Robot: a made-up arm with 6 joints. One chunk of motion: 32 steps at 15 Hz.
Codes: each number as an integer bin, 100 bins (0 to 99) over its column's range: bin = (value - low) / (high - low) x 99, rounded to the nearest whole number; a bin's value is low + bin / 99 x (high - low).
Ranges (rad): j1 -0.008..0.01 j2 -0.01..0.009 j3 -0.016..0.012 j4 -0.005..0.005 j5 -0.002..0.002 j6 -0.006..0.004
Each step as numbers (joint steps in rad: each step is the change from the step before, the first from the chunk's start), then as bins.
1 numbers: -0.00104 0.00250 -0.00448 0.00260 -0.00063 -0.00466
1 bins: 38 65 41 75 34 13
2 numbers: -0.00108 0.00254 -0.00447 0.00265 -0.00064 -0.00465
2 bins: 38 65 41 76 34 13
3 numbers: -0.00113 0.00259 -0.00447 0.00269 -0.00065 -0.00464
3 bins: 38 66 41 76 33 13
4 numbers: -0.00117 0.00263 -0.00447 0.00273 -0.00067 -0.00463
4 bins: 38 66 41 77 33 14
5 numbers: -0.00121 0.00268 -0.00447 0.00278 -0.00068 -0.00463
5 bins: 37 66 41 77 33 14
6 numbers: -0.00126 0.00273 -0.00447 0.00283 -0.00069 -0.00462
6 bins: 37 66 41 78 32 14
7 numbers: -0.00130 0.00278 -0.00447 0.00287 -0.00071 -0.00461
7 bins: 37 67 41 78 32 14
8 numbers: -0.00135 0.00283 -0.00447 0.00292 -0.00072 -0.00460
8 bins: 37 67 41 78 32 14
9 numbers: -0.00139 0.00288 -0.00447 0.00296 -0.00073 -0.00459
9 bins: 36 67 41 79 31 14
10 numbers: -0.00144 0.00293 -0.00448 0.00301 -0.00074 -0.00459
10 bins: 36 67 41 79 31 14
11 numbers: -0.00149 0.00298 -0.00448 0.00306 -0.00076 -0.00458
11 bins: 36 68 41 80 31 14
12 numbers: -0.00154 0.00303 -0.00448 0.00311 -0.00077 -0.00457
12 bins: 36 68 41 80 30 14
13 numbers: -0.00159 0.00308 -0.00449 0.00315 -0.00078 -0.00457
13 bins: 35 68 41 81 30 14
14 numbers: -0.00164 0.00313 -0.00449 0.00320 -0.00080 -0.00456
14 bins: 35 68 41 81 30 14
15 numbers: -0.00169 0.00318 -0.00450 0.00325 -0.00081 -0.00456
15 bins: 35 69 41 82 29 14
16 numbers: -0.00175 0.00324 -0.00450 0.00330 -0.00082 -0.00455
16 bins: 34 69 41 82 29 14
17 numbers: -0.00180 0.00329 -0.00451 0.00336 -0.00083 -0.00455
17 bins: 34 69 41 83 29 14
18 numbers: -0.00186 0.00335 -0.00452 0.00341 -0.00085 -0.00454
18 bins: 34 70 41 83 28 14
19 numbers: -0.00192 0.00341 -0.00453 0.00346 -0.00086 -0.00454
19 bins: 33 70 41 84 28 14
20 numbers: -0.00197 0.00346 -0.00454 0.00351 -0.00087 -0.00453
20 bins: 33 70 41 84 28 15
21 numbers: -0.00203 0.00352 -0.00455 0.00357 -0.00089 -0.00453
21 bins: 33 70 40 85 27 15
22 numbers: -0.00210 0.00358 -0.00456 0.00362 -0.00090 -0.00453
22 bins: 32 71 40 85 27 15
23 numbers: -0.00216 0.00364 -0.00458 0.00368 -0.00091 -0.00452
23 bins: 32 71 40 86 27 15
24 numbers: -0.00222 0.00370 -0.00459 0.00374 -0.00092 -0.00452
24 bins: 32 71 40 87 27 15
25 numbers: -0.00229 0.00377 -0.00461 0.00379 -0.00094 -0.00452
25 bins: 31 72 40 87 26 15
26 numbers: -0.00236 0.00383 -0.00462 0.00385 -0.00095 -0.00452
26 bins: 31 72 40 88 26 15
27 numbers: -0.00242 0.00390 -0.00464 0.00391 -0.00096 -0.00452
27 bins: 31 72 40 88 26 15
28 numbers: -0.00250 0.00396 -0.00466 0.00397 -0.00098 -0.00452
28 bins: 30 73 40 89 25 15
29 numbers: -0.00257 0.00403 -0.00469 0.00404 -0.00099 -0.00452
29 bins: 30 73 40 89 25 15
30 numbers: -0.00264 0.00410 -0.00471 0.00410 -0.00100 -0.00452
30 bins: 29 73 40 90 25 15
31 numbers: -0.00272 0.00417 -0.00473 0.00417 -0.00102 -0.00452
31 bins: 29 74 40 91 24 15
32 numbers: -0.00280 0.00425 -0.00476 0.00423 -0.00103 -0.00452
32 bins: 29 74 40 91 24 15
